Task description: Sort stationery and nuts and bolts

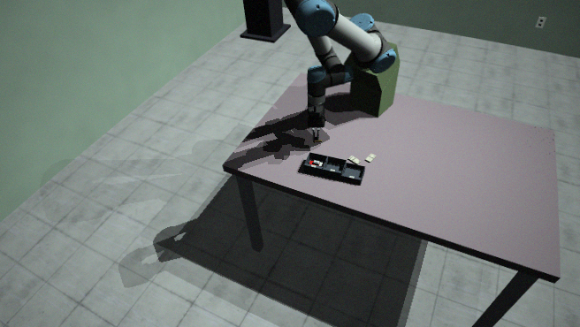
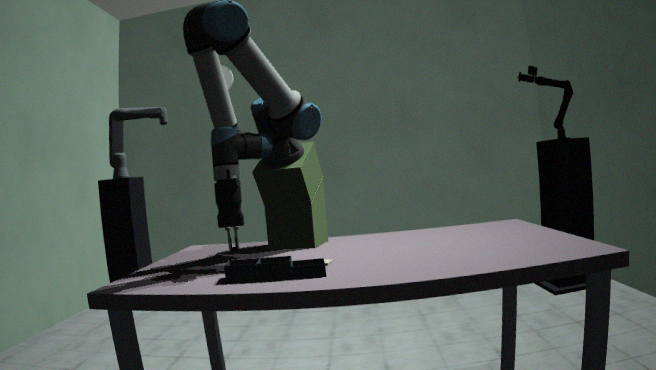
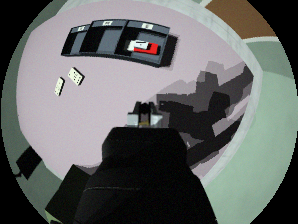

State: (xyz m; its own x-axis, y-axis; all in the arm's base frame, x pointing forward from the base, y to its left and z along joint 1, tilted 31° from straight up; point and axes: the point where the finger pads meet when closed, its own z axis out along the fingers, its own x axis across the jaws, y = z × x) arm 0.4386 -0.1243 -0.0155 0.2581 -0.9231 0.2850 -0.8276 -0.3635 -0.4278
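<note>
The yellow thing is 5 cm behind my hand, 1 cm to the right of it and 7 cm below it. Also, from my hand: red item 11 cm ahead, 5 cm to the left, 7 cm below; then small grey object 11 cm ahead, 5 cm to the left, 5 cm below.
</note>
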